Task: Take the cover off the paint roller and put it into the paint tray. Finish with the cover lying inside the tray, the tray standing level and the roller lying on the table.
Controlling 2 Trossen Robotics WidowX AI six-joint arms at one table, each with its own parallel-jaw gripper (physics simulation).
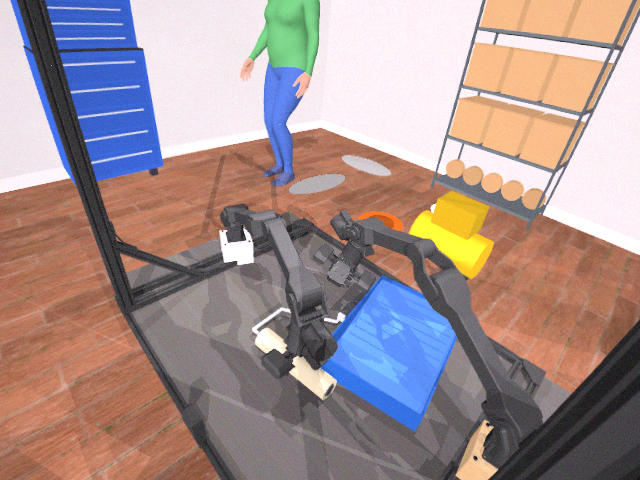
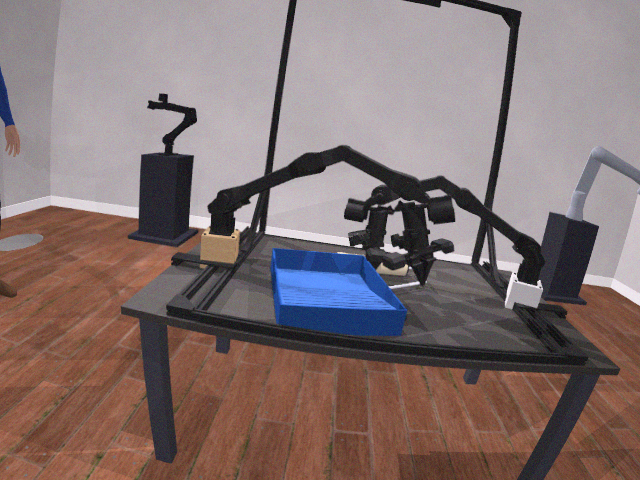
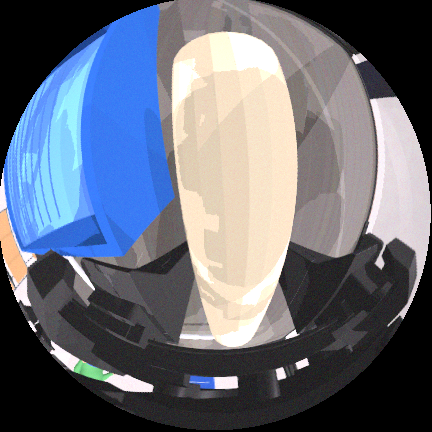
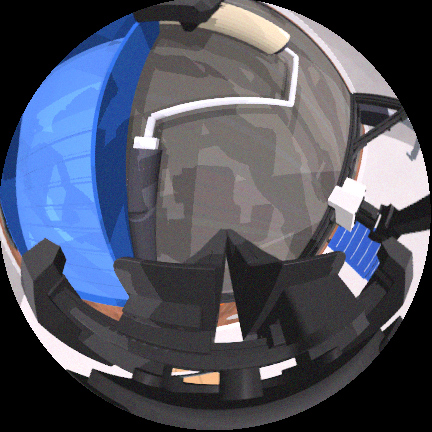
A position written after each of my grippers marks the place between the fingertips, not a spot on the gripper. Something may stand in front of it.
Observation:
My left gripper (image 1: 293,368) grips a cream roller cover (image 1: 318,381). My right gripper (image 2: 422,284) is shut, with nothing in its grasp. Also in view: a blue paint tray (image 1: 392,349).
The cream roller cover is seen too in image 3 (image 3: 234,140) and in image 4 (image 4: 257,31). The blue paint tray is seen too in image 2 (image 2: 341,293), in image 3 (image 3: 93,175) and in image 4 (image 4: 71,186). My left gripper also shows in image 2 (image 2: 369,271) and in image 3 (image 3: 233,240).

